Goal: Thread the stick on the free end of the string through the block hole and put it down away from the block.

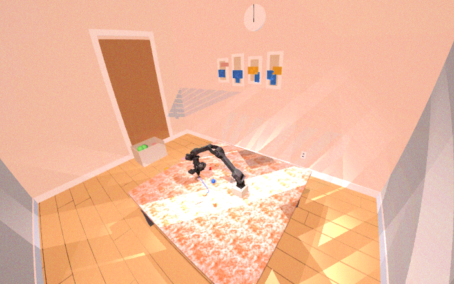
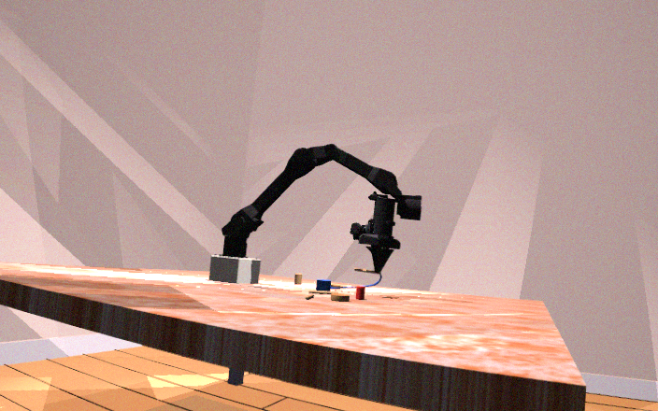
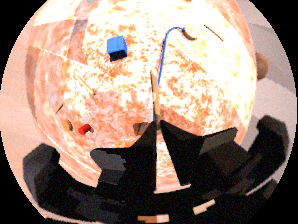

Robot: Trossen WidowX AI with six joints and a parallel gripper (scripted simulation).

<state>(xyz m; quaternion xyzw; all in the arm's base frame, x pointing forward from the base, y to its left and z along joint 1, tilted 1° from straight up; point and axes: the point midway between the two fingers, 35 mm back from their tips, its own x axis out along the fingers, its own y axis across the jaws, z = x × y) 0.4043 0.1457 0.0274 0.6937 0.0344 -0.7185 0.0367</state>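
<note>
My gripper tip is now 18 cm to the left of the red cylinder, 5 cm above it and 4 cm short of it. From my gripper tip the other things lie so: flat round wooden button (28 cm to the right, 6 cm below, 4 cm ahead); round button (19 cm behind, 9 cm to the left, 6 cm below); thin wooden stick (1 cm behind).
</note>
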